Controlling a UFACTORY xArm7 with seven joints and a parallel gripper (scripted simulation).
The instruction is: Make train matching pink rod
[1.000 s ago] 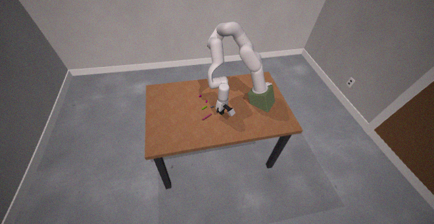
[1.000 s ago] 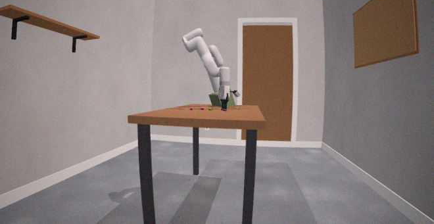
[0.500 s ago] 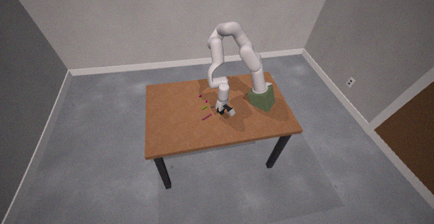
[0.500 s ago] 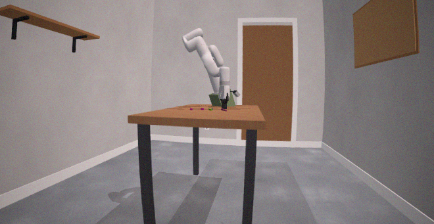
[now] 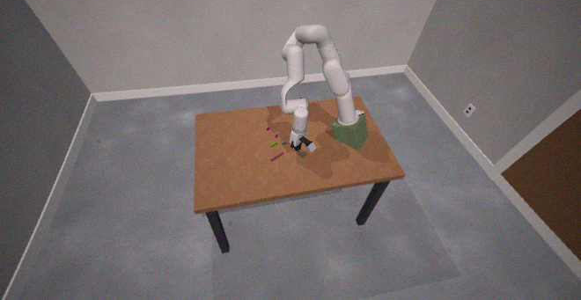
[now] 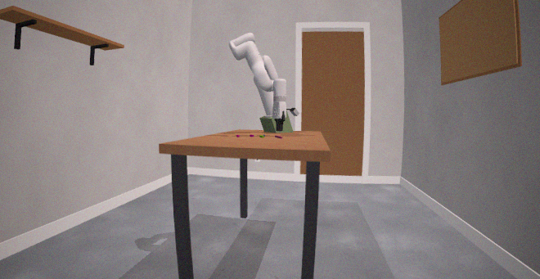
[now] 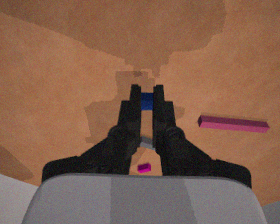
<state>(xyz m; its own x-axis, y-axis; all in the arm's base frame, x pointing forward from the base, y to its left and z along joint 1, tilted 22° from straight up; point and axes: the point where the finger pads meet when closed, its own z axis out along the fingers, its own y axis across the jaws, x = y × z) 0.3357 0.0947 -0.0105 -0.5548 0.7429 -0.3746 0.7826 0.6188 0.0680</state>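
Right now my hand is 80 mm to the left of the grey rod, 60 mm short of it and 50 mm above it. Round my hand: lime rod: 130 mm ahead, 80 mm to the right, 50 mm below; then pink rod: 120 mm ahead, 50 mm below, 10 mm to the left; then blue rod: 20 mm below.
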